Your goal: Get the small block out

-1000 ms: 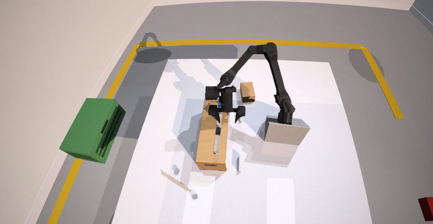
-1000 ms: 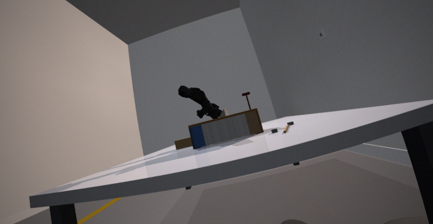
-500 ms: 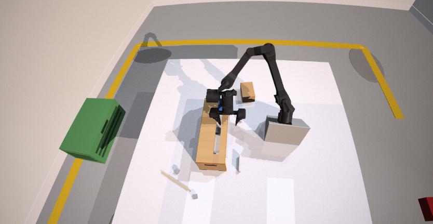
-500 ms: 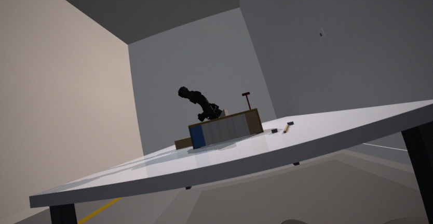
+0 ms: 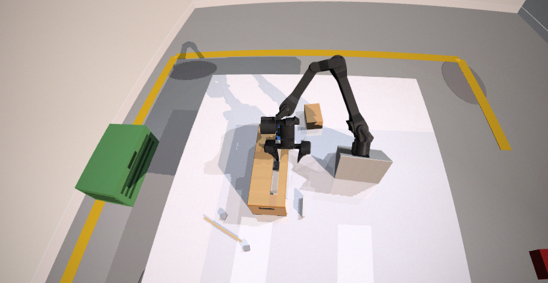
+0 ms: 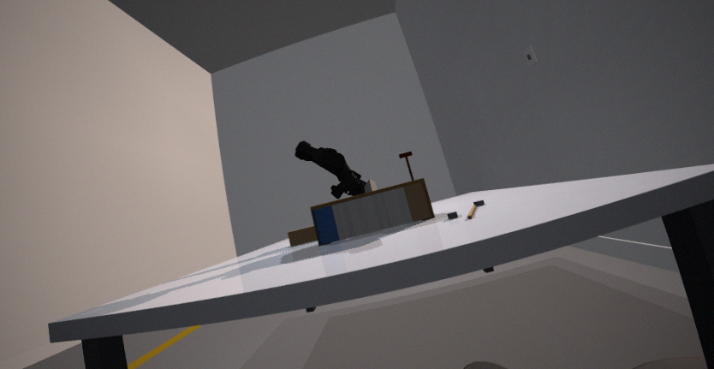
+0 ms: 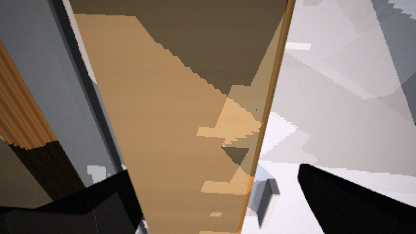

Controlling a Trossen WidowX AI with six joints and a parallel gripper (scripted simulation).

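The grey block lies 4 cm ahead of my gripper tip and 3 cm to the left of it. Also, from my gripper tip: long wooden box (3 cm ahead, 2 cm to the left, 3 cm below); thin stick (22 cm ahead, 33 cm to the left, 9 cm below); small brown box (6 cm behind, 31 cm to the right, 6 cm below).
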